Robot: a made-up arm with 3 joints.
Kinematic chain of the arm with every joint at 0, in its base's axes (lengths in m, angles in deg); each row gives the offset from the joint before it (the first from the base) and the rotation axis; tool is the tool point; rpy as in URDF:
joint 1: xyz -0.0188 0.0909 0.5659 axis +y
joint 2: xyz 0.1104 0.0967 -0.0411 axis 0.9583 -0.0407 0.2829
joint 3: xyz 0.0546 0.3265 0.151 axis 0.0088 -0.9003 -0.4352
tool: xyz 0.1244 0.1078 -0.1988 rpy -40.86 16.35 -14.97
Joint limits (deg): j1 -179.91..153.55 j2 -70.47..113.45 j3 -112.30..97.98
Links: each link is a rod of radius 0.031 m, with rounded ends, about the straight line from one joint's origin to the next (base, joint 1, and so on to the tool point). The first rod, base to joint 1, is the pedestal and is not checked.
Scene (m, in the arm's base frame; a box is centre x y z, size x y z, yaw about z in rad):
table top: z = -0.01
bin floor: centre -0.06 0.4 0 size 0.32 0.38 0.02 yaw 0.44
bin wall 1: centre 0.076 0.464 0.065 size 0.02 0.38 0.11 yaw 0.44
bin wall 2: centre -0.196 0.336 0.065 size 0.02 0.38 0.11 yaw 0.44
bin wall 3: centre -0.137 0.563 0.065 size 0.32 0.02 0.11 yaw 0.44
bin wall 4: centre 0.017 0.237 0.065 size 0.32 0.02 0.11 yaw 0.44
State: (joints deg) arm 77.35 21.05 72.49
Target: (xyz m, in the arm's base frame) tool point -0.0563 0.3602 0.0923
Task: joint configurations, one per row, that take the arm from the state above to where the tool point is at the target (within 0.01 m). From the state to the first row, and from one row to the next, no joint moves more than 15 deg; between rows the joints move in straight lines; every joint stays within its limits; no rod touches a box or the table.
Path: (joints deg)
1: 87.39 24.63 59.34
2: 97.42 28.20 46.19
3: 107.46 31.78 33.04
4: 117.49 35.35 19.89
5: 127.53 38.93 6.73
6: 140.54 44.12 11.83
7: 153.55 49.32 16.93
8: 149.80 56.65 28.36
9: 146.06 63.98 39.78

